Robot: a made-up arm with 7 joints. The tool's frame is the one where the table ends. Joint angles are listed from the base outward.
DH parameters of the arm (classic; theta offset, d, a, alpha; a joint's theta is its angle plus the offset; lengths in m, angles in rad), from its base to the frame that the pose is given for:
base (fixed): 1.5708 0.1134 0 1.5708
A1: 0 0.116 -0.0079 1.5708
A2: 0 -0.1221 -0.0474 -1.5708
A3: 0 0.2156 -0.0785 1.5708
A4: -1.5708 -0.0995 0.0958 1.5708
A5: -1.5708 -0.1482 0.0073 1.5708
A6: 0 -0.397 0.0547 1.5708
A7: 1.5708 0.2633 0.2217 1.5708
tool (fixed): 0 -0.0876 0 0
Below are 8 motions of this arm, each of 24 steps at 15 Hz.
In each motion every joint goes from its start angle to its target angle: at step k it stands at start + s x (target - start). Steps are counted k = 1, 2, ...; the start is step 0. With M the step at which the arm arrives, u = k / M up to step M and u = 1 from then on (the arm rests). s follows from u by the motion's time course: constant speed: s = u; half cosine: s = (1 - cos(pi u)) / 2; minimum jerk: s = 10 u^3 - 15 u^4 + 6 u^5.
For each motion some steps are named. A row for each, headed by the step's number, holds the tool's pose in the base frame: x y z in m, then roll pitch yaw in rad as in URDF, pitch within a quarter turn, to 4 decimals.
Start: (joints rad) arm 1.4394 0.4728 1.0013 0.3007 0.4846 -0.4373 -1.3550
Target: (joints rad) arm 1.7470 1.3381 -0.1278 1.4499 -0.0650 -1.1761 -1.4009
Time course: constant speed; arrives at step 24
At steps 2, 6, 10, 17, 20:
2: 0.2779 -0.5704 0.3204 0.4631 0.2338 -1.7544
6: 0.4706 -0.5261 0.2604 0.2205 0.2223 -1.4692
10: 0.6243 -0.4363 0.1336 -0.0183 0.3358 -1.2063
17: 0.7178 -0.2038 -0.1779 -0.3632 0.7543 -0.8710
20: 0.6786 -0.0936 -0.3120 -0.5015 0.9808 -0.7942

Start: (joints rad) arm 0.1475 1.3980 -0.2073 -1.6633 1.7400 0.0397 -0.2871
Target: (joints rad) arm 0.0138 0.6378 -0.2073 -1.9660 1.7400 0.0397 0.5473
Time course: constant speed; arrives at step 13
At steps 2, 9, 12, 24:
2: -0.2032 0.0702 0.2268 2.4666 -1.3403 -2.0090
9: -0.1957 -0.0325 0.1802 0.3278 -1.2868 0.7229
12: -0.1909 -0.0784 0.1534 0.1771 -1.0830 1.1240
24: -0.1888 -0.0953 0.1439 0.1571 -1.0121 1.2280

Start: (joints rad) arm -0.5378 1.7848 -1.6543 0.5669 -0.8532 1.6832 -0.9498
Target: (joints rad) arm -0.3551 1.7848 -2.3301 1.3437 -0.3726 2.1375 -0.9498
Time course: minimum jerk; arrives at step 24
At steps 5, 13, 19, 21, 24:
5: 0.4507 -0.0980 0.3735 1.9821 -0.6785 2.0233
13: 0.3803 -0.1029 0.1187 2.8334 -0.6072 1.6818
19: 0.2299 -0.0993 -0.0091 -2.8641 -0.5863 1.5443
21: 0.2051 -0.0985 -0.0197 -2.7838 -0.5867 1.5279
24: 0.1968 -0.0983 -0.0228 -2.7571 -0.5870 1.5224

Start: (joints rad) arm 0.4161 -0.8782 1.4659 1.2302 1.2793 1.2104 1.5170
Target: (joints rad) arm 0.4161 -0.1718 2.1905 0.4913 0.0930 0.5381 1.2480
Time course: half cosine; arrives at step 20
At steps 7, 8, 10, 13, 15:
7: 0.3241 -0.0223 0.8578 2.4650 -0.3488 0.8230
8: 0.3472 -0.1026 0.8442 2.5716 -0.3809 0.8103
10: 0.3682 -0.2669 0.7878 2.7711 -0.4790 0.7774
13: 0.3272 -0.4691 0.6549 2.9940 -0.6841 0.6945
15: 0.2703 -0.5508 0.5653 3.0840 -0.8196 0.6230

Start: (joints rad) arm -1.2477 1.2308 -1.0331 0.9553 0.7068 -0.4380 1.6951
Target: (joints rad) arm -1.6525 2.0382 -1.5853 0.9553 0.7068 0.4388 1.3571
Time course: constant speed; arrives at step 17
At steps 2, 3, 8, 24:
2: -0.0303 -0.4902 0.3497 0.8791 -0.3378 3.0035
3: -0.0504 -0.4825 0.3634 0.8954 -0.3483 2.9698
8: -0.1499 -0.4371 0.4025 0.9451 -0.3861 2.8177
24: -0.2907 -0.3704 0.3547 0.9065 -0.4242 2.6827

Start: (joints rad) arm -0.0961 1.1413 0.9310 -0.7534 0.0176 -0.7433 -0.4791
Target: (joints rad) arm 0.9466 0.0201 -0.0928 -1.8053 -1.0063 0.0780 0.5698
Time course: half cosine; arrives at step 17
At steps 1, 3, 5, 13, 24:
1: -0.0019 0.2146 0.2337 -0.1058 -1.1066 -0.5053
3: -0.0506 0.1860 0.2242 -0.0967 -0.9504 -0.3358
5: -0.1367 0.1122 0.2071 -0.0375 -0.6768 -0.0439
13: -0.1237 -0.5535 -0.0258 0.0203 0.4557 1.5298
24: -0.0127 -0.6493 -0.0612 -0.1113 0.7290 1.6273

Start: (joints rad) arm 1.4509 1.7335 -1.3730 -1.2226 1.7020 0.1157 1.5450
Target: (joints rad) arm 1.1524 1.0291 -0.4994 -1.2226 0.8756 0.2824 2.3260
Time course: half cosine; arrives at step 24
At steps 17, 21, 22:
17: -0.5091 0.0362 0.1737 1.4303 0.3819 1.8011
21: -0.5554 -0.0085 0.1249 1.3872 0.4117 1.9404
22: -0.5609 -0.0153 0.1179 1.3818 0.4168 1.9599

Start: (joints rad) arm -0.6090 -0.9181 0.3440 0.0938 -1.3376 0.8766 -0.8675
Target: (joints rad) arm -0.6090 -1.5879 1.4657 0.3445 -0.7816 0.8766 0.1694
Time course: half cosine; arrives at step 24
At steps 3, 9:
3: 0.4201 0.4911 0.3653 -0.3039 0.8264 -0.3417
9: 0.4098 0.4716 0.3807 -0.0322 1.3461 -0.1985

